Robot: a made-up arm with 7 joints. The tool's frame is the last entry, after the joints.
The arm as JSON. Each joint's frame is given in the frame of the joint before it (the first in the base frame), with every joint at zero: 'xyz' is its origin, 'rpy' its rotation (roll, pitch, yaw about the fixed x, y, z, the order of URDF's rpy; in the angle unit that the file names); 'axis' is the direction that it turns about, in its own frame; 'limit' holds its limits. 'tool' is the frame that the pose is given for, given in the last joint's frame.
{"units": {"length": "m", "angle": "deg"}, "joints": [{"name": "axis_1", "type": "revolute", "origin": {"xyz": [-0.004, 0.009, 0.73], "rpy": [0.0, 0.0, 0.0]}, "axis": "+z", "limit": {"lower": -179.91, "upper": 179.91}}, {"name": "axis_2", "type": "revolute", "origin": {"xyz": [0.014, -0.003, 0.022], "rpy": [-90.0, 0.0, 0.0]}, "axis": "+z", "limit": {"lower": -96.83, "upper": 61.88}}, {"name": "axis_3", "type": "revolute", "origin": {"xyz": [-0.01, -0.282, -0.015], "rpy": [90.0, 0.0, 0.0]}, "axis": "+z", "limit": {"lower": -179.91, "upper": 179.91}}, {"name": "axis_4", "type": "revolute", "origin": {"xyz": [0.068, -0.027, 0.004], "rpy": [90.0, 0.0, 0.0]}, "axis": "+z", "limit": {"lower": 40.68, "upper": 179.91}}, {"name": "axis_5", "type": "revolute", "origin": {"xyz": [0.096, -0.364, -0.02], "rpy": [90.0, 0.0, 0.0]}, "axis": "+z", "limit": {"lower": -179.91, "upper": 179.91}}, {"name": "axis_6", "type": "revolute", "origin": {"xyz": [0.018, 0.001, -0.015], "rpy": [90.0, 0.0, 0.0]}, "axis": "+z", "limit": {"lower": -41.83, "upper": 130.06}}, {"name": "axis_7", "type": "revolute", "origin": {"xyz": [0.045, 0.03, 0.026], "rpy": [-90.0, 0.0, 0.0]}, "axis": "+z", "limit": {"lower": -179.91, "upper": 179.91}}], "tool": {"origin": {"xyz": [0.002, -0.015, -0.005], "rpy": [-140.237, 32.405, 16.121]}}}
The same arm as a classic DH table. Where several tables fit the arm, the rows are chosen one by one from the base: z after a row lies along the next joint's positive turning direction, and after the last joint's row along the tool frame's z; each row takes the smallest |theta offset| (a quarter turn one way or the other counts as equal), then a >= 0, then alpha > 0; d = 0 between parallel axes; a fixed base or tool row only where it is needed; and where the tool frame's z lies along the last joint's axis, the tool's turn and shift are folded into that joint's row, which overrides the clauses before.
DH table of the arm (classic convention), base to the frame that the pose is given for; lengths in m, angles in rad. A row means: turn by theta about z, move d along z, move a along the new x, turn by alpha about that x. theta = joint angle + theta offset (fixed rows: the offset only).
base (fixed): theta0 -1.1526; d 0; a -0.0098; alpha 0
axis_1: theta0 1.1526; d 0.752; a 0.014; alpha -1.5708
axis_2: theta0 0; d -0.018; a -0.01; alpha 1.5708
axis_3: theta0 0; d 0.286; a 0.068; alpha 1.5708
axis_4: theta0 0; d 0.007; a 0.096; alpha 1.5708
axis_5: theta0 0; d 0.349; a 0.018; alpha 1.5708
axis_6: theta0 0; d 0.025; a 0.045; alpha -1.5708
axis_7: theta0 0.8535; d 0.0153; a -0.01; alpha -2.2771
tool (fixed): theta0 0.7816; d -0.0149; a 0; alpha 0
Joint limits (rad, base to tool): -3.14..3.14 -1.69..1.08 -3.14..3.14 0.71..3.14 -3.14..3.14 -0.7301..2.27 -3.14..3.14

